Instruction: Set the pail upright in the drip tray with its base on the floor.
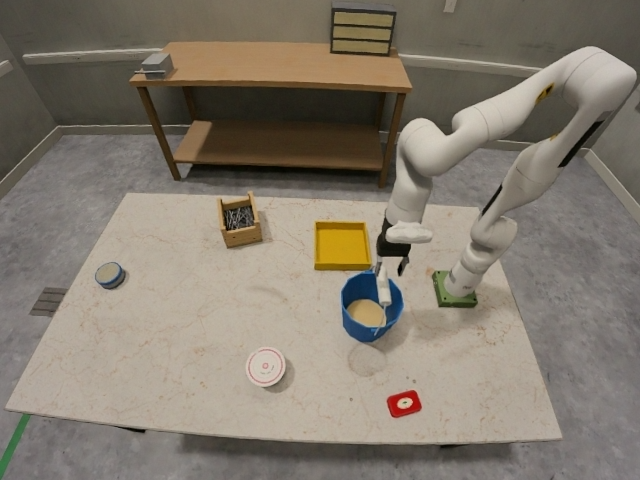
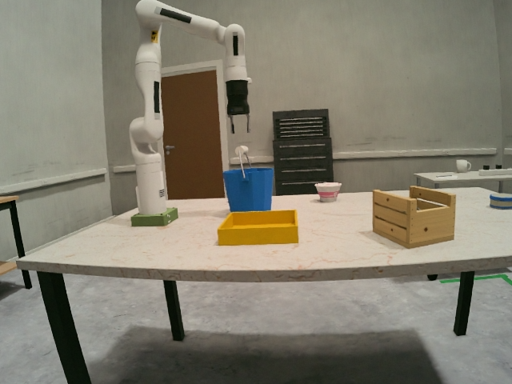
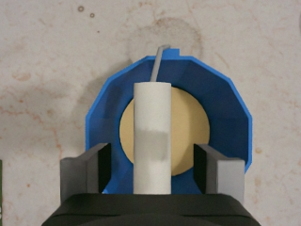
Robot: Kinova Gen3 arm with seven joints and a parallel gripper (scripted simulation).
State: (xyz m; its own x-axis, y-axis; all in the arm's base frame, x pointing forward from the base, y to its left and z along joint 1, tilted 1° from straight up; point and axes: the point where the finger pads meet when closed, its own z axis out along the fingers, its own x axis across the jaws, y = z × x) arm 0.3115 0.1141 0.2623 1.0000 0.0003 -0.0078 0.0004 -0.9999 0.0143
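Right now my hand is 10 mm short of the pail handle and 110 mm above it. From my hand the other things lie so: yellow drip tray (80 mm ahead, 290 mm to the right, 290 mm below); then red square piece (80 mm behind, 270 mm to the left, 290 mm below); then blue pail (10 mm ahead, 170 mm below).
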